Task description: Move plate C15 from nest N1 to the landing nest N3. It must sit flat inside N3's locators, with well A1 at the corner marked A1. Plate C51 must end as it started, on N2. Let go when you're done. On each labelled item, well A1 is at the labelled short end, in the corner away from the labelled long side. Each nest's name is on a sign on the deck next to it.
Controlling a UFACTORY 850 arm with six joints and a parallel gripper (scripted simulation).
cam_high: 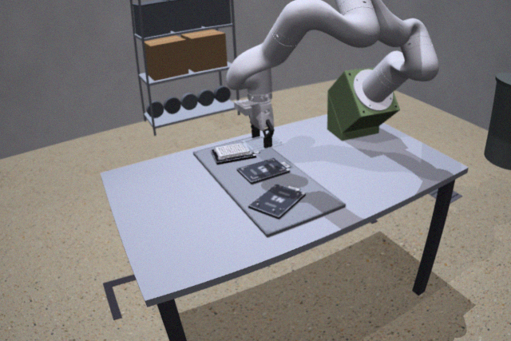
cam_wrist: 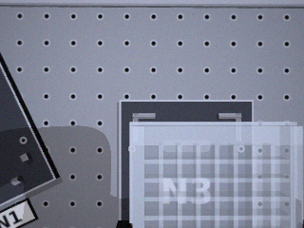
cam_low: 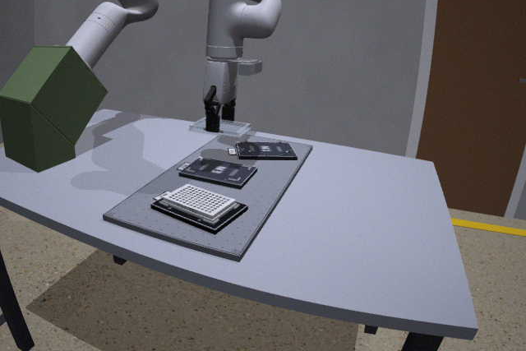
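My gripper is now 13 cm above the nest N3. Round my hand: clear well plate: 1 cm below; then nest A1 mark: 12 cm to the right, 12 cm below, 2 cm behind; then white plate C51: 19 cm to the right, 11 cm below, 5 cm ahead.
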